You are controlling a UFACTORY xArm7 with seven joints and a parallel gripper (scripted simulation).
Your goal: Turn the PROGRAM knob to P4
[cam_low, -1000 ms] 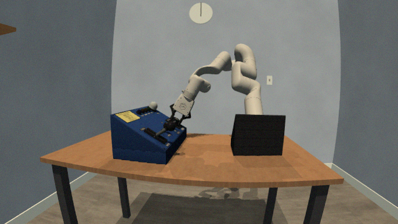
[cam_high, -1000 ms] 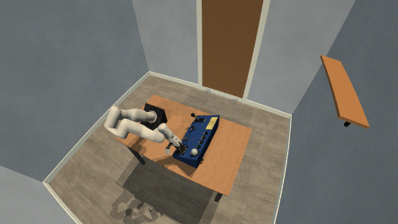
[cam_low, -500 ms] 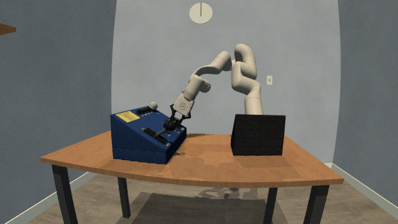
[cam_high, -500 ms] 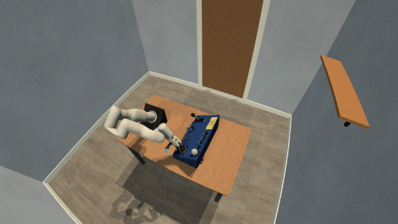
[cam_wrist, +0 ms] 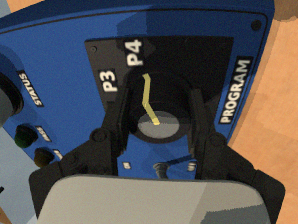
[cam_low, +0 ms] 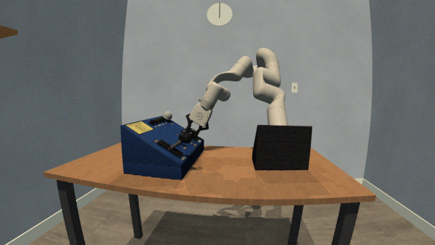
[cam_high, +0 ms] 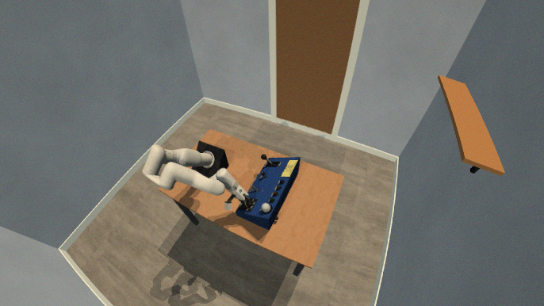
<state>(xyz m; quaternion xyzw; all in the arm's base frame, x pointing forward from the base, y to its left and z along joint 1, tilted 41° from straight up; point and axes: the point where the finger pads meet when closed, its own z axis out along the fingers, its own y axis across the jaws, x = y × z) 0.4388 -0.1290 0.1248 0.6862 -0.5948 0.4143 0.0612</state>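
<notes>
Right now the check toggle is 12 cm to the left of my hand and 1 cm below it. The rest, counted from my hand: mode knob: 24 cm to the left; then black lever: 2 cm behind, 36 cm to the left; then blue console: 4 cm ahead, 17 cm to the left, 3 cm below.
</notes>
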